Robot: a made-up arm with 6 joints.
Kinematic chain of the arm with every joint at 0, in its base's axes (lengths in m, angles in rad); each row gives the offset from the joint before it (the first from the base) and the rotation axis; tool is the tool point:
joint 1: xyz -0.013 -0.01 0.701 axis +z
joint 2: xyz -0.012 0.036 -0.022 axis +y
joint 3: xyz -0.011 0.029 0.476 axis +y
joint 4: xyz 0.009 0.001 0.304 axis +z
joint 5: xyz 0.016 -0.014 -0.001 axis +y
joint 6: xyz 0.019 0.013 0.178 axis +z
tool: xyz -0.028 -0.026 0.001
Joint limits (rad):
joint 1: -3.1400..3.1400
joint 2: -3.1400..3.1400
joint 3: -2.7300..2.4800
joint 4: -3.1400..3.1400
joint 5: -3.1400..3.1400
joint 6: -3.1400..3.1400
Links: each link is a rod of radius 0.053 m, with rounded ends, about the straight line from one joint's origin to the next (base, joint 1, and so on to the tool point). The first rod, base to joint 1, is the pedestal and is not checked.
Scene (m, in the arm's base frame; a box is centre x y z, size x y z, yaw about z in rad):
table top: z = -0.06
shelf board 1: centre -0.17 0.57 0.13 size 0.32 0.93 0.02 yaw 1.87
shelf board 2: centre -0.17 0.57 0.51 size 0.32 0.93 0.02 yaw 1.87
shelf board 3: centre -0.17 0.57 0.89 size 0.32 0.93 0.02 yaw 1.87
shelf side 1: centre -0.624 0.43 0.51 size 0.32 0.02 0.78 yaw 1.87
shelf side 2: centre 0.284 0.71 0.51 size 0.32 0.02 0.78 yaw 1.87
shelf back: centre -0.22 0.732 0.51 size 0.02 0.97 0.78 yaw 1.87
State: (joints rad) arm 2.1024 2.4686 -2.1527 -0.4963 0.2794 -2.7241
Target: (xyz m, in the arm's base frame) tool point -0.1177 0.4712 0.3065
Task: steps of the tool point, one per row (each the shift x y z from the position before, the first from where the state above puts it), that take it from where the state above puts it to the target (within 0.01 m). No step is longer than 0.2 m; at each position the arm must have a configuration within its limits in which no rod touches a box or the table.
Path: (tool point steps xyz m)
1: -0.0296 -0.1146 -0.0987
2: 0.0402 -0.1100 -0.0777
3: 0.0951 -0.0751 -0.0504
4: 0.0001 0.0577 -0.0342
5: 0.0213 0.0612 -0.0384
6: 0.0427 0.0563 -0.0413
7: 0.0612 0.0440 -0.0429
8: 0.0742 0.0260 -0.0432
9: 0.0807 0.0053 -0.0421
10: -0.0433 0.0401 0.0168
11: -0.0581 0.0303 0.0185
12: -0.0710 0.0161 0.0185

